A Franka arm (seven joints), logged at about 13 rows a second.
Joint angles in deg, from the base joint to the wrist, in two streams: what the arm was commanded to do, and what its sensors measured. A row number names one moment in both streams.
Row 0, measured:
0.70, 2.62, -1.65, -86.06, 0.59, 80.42, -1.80
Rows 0 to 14, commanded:
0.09, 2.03, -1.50, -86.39, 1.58, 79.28, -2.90
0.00, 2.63, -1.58, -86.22, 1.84, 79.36, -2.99
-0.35, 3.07, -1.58, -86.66, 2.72, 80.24, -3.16
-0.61, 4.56, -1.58, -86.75, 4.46, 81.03, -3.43
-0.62, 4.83, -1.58, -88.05, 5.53, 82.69, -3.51
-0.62, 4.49, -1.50, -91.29, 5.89, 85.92, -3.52
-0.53, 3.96, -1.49, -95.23, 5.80, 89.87, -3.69
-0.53, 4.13, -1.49, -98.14, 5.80, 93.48, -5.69
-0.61, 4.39, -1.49, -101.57, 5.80, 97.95, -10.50
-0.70, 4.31, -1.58, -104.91, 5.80, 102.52, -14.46
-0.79, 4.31, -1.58, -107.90, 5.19, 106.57, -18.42
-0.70, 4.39, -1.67, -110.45, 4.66, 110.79, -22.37
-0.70, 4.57, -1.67, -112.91, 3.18, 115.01, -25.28
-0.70, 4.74, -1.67, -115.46, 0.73, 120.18, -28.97
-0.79, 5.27, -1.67, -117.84, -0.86, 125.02, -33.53
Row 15, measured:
-0.40, 6.20, -1.76, -113.13, 1.49, 118.27, -26.73
